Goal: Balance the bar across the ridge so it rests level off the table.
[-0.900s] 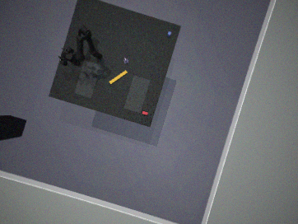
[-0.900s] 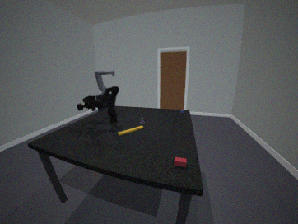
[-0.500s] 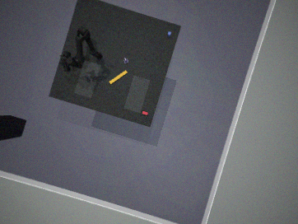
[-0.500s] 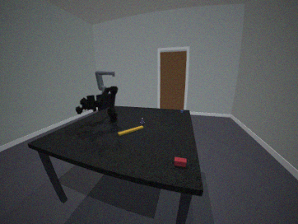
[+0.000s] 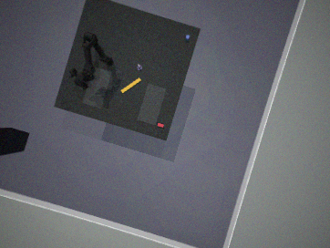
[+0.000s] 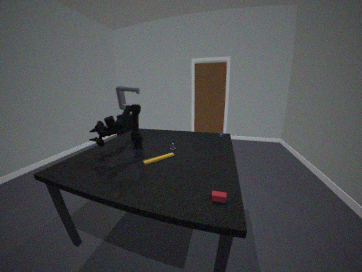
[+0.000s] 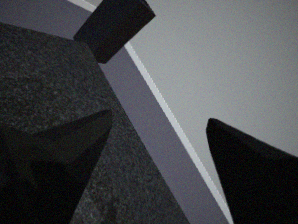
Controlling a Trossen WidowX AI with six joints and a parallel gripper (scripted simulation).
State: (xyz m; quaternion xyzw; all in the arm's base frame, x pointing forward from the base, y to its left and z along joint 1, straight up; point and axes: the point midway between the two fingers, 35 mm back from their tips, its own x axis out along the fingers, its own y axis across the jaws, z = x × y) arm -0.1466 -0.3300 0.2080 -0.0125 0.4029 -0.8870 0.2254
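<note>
My gripper tip is now 48 cm short of the yellow bar, 19 cm above it and 17 cm to the right of it. The rest, counted from my gripper tip: red block: 92 cm ahead, 19 cm below, 16 cm to the right; blue object: 92 cm ahead, 84 cm to the left, 19 cm below.
</note>
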